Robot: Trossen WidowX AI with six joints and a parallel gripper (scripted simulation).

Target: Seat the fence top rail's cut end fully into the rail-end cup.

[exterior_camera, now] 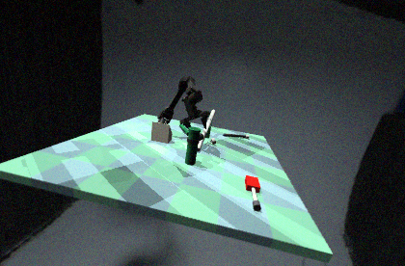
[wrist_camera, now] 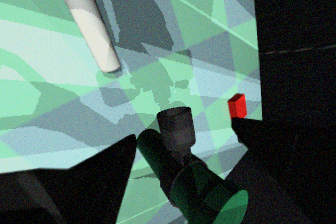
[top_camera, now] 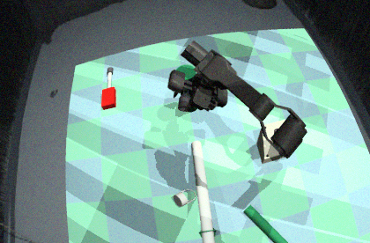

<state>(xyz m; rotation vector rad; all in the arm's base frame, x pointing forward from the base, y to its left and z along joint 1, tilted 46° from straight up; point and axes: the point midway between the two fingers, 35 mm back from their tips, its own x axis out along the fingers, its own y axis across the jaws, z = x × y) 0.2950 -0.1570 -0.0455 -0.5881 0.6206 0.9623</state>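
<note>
Right now the dark rail-end cup is 30 mm to the right of my gripper tip, 30 mm below it and 10 mm ahead of it. The rest, counted from my gripper tip: red-handled tool 340 mm ahead, 260 mm to the right, 150 mm below; green tube 460 mm to the left, 220 mm behind, 150 mm below; thin green loop 420 mm to the left, 60 mm below, 10 mm behind.
</note>
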